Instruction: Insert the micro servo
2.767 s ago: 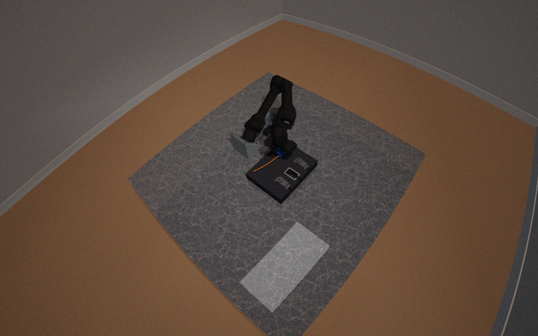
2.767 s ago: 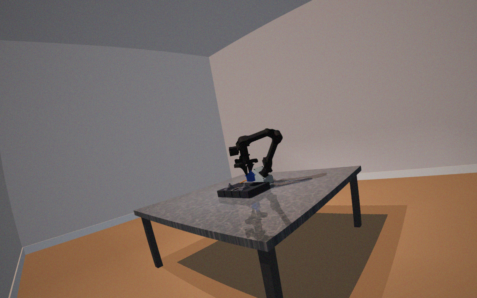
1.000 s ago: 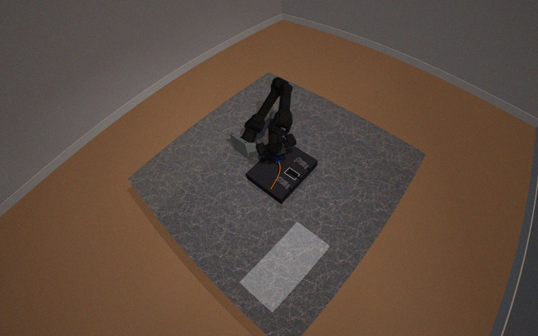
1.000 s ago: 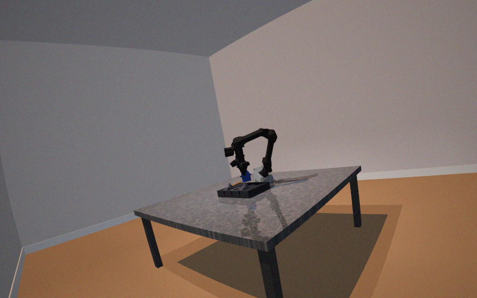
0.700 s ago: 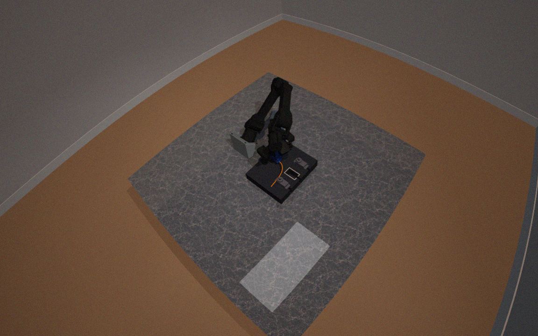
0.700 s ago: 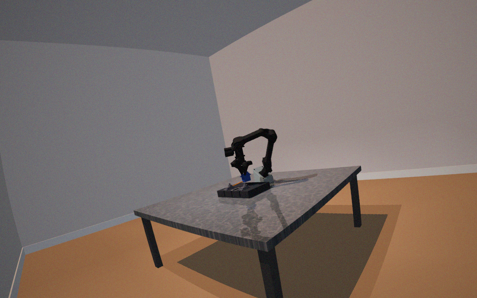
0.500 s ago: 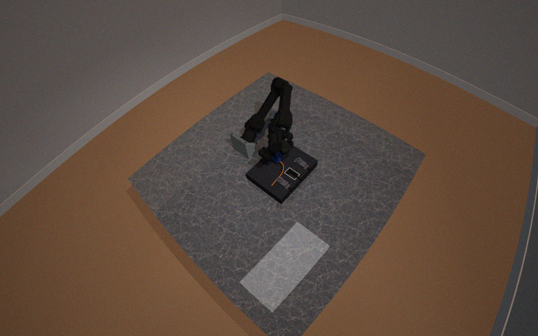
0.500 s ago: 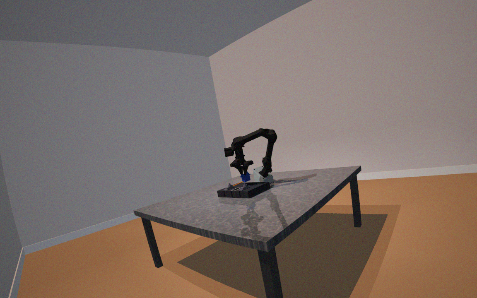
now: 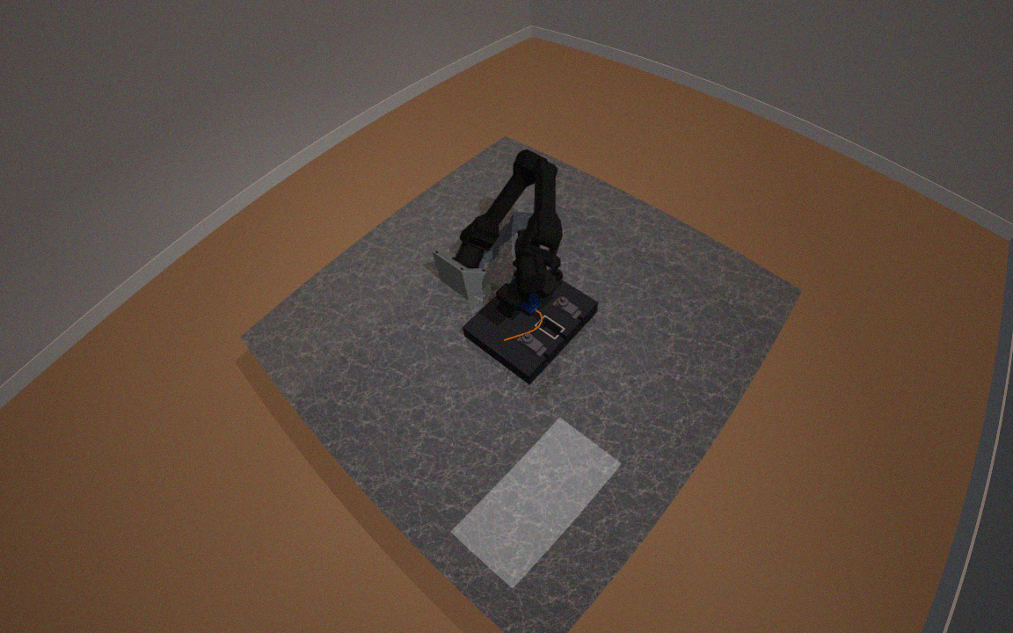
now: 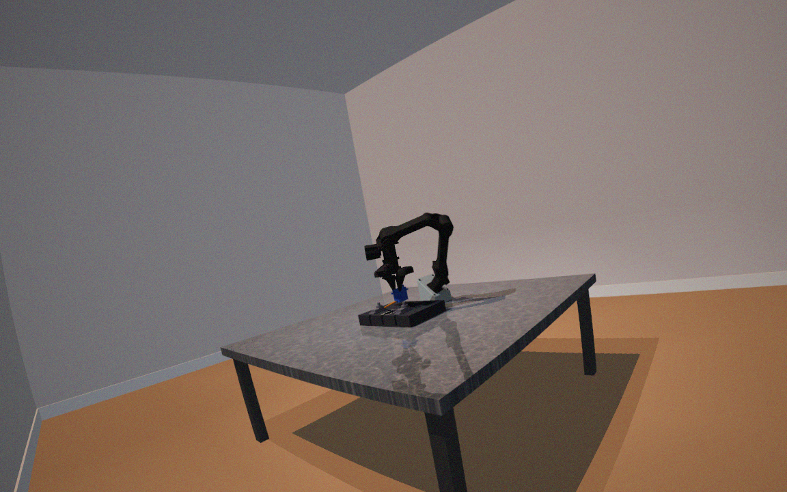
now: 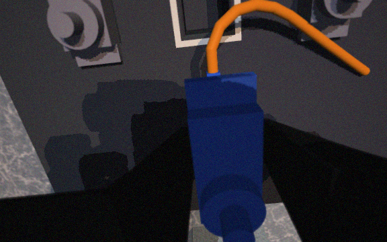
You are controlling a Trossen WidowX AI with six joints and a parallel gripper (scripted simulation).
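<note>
Now: gripper tip 40 mm past the deck and 100 mm above it.
</note>
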